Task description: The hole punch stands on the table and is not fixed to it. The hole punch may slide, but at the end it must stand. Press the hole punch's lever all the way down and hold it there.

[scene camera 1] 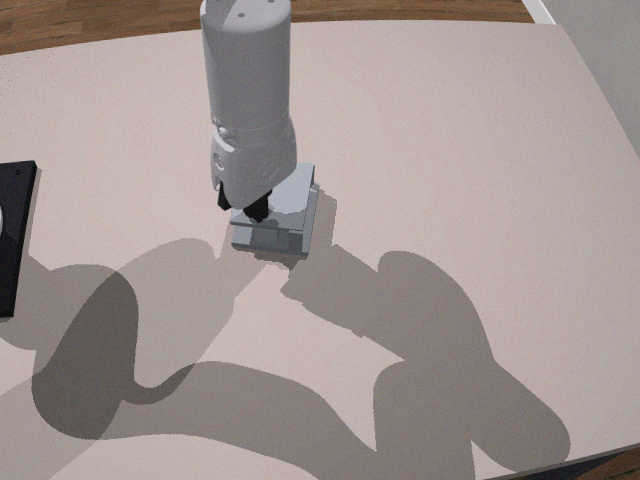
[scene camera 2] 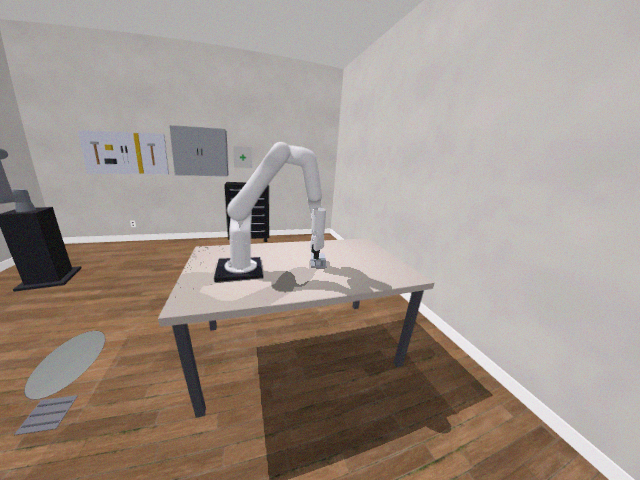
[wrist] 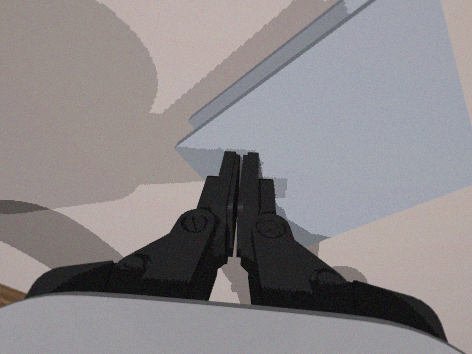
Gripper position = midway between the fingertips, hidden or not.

In view: the gripper [scene camera 1: 256,213] and a flat lever [scene camera 1: 287,204].
The flat lever also shows in the wrist view [wrist: 361,124]. The gripper also shows in the wrist view [wrist: 241,176].
